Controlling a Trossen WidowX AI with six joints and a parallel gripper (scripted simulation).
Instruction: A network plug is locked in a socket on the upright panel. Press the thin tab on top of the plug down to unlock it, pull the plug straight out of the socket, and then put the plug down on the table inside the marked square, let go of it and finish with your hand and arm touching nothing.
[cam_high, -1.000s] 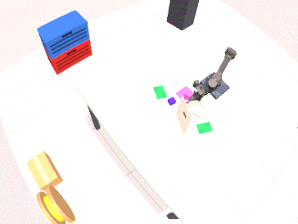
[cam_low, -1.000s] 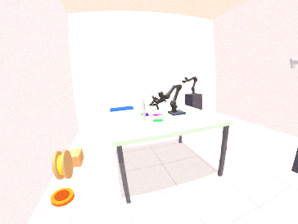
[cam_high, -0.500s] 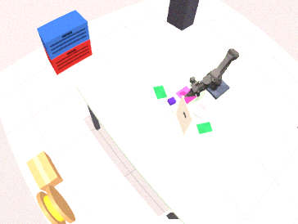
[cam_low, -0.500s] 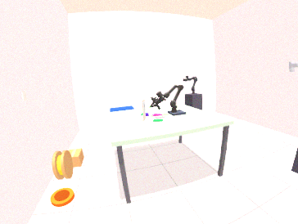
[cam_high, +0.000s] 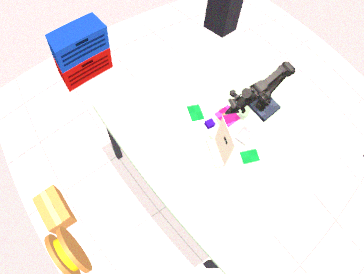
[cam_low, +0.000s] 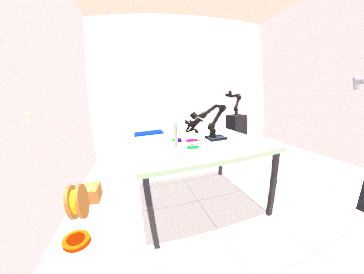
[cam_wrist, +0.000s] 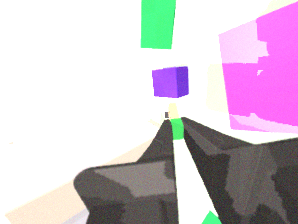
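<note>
Now: the magenta marked square 100 mm below my gripper tip, 70 mm behind it and 10 mm to the right of it. The rest, counted from my gripper tip: network plug: right at my gripper tip; purple cube: 90 mm below, 60 mm ahead, 40 mm to the right; upright panel: 160 mm ahead, 110 mm to the left.
</note>
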